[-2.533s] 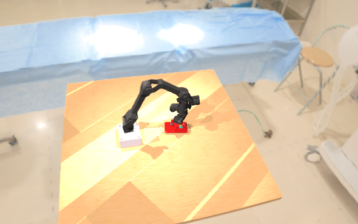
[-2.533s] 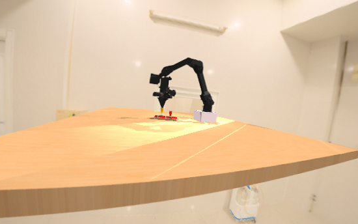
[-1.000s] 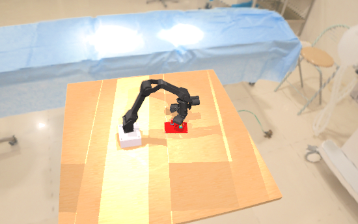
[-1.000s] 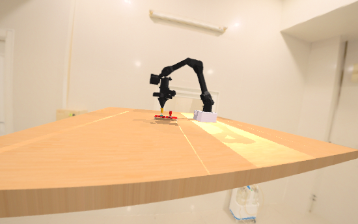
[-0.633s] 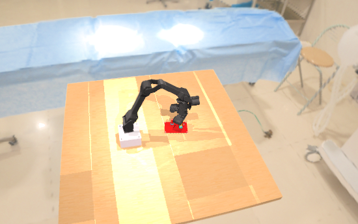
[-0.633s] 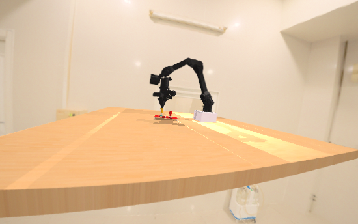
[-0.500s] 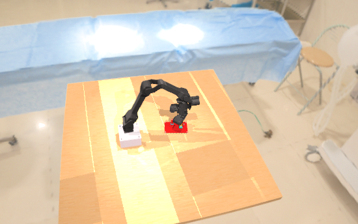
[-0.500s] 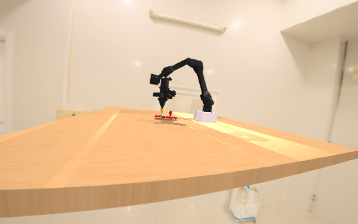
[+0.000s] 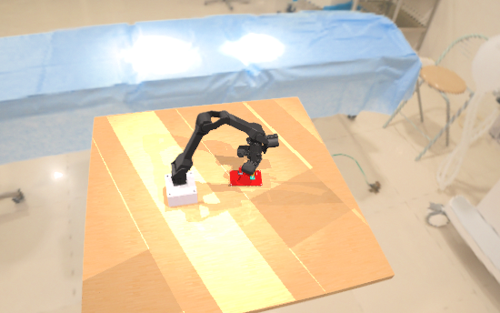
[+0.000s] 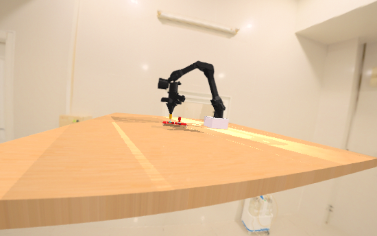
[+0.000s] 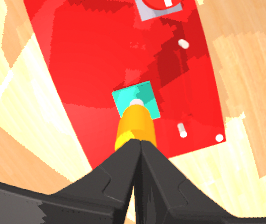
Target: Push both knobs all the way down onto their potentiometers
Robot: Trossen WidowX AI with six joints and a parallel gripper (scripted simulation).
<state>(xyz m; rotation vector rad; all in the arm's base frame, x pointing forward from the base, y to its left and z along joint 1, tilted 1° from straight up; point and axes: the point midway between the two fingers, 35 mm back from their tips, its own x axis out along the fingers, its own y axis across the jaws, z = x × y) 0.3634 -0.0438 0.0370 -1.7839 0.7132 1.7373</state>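
Right now the yellow knob is 10 mm below my gripper tip. From my gripper tip the other things lie so: red knob 50 mm to the left, 50 mm behind, 20 mm below.
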